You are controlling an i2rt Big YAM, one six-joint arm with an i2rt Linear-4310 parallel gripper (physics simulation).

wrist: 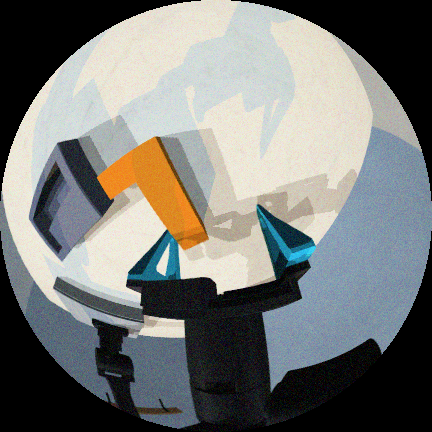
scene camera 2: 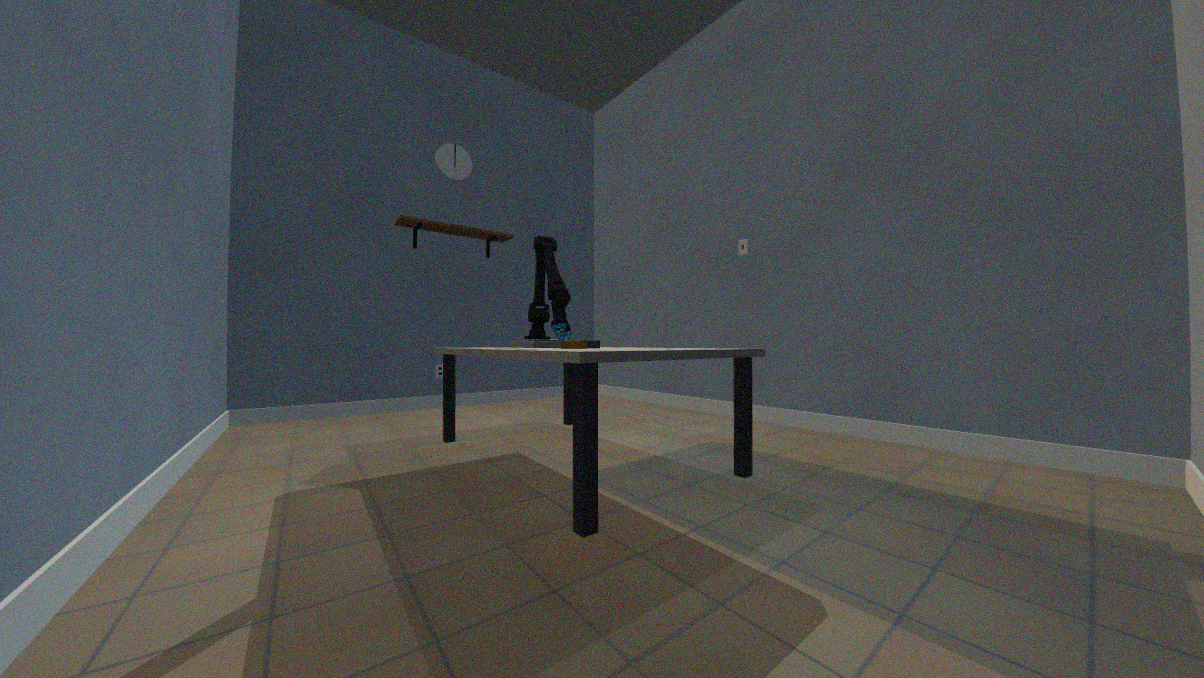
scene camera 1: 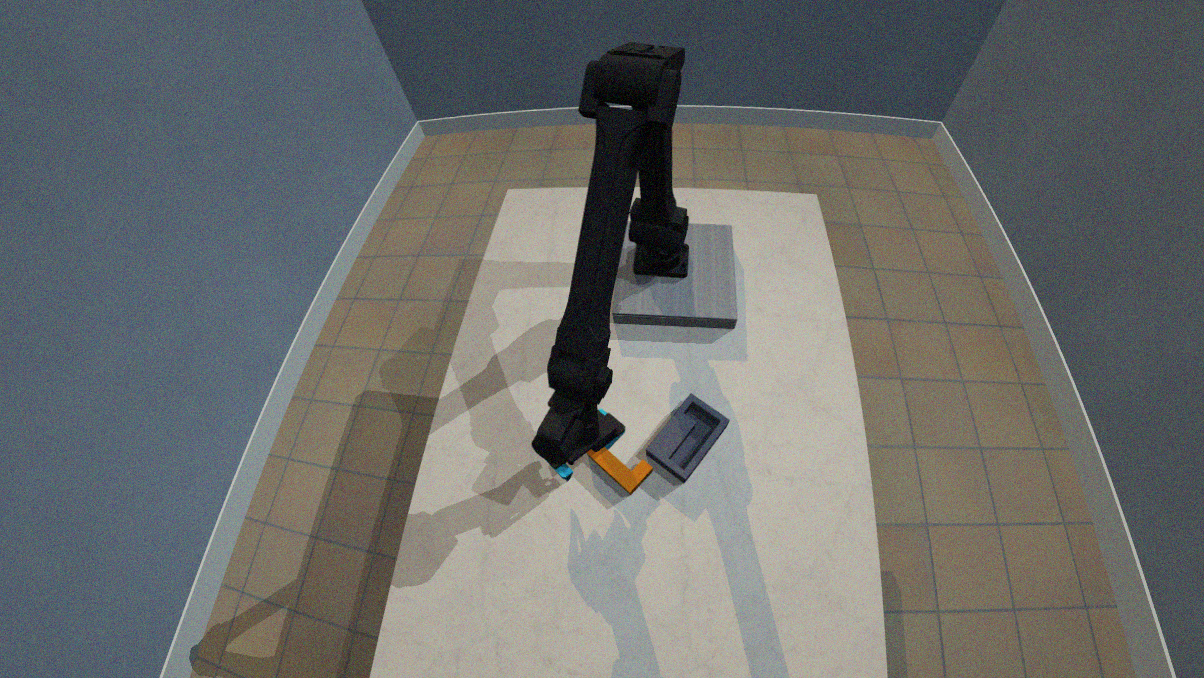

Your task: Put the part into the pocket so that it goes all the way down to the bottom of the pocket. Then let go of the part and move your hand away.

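Places are measured from the arm's base along level axes (x up, y right, z ahead), in centimetres.
Where they show: gripper, between the fingertips: [wrist: 213, 218] [scene camera 2: 563, 344] [scene camera 1: 586, 462]; arm's base, origin of its link: [wrist: 109, 326] [scene camera 2: 537, 339] [scene camera 1: 661, 261].
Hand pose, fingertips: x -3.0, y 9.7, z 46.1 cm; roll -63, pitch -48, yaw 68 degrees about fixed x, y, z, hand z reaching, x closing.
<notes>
Each offset is from my fingertips to the top centre of the thing.
The part is an orange L-shaped piece {dy -6.1, dx +1.4, dz -1.0 cm} [scene camera 1: 619, 473] [scene camera 2: 577, 344] [wrist: 165, 190] on the table. The end of its short arm is close to the pocket block; I cannot tell if they touch. The dark grey block {dy -18.1, dx +2.0, dz -7.0 cm} [scene camera 1: 661, 450] [scene camera 2: 593, 343] [wrist: 82, 222] has a recessed pocket in its top, and the part is outside it. My gripper [scene camera 1: 587, 446] [scene camera 2: 561, 335] [wrist: 213, 218] is open and empty, with cyan fingers wide apart. It is beside the end of the part's long arm, which overlaps one fingertip in the wrist view. My hand partly hides the fingers in scene camera 1.
The pale table [scene camera 1: 800, 547] [scene camera 2: 674, 353] carries the part and block. The arm's grey base plate [scene camera 1: 711, 277] [wrist: 100, 300] is at the back of the table, behind the block. A wall shelf [scene camera 2: 454, 229] is far off in the room.
</notes>
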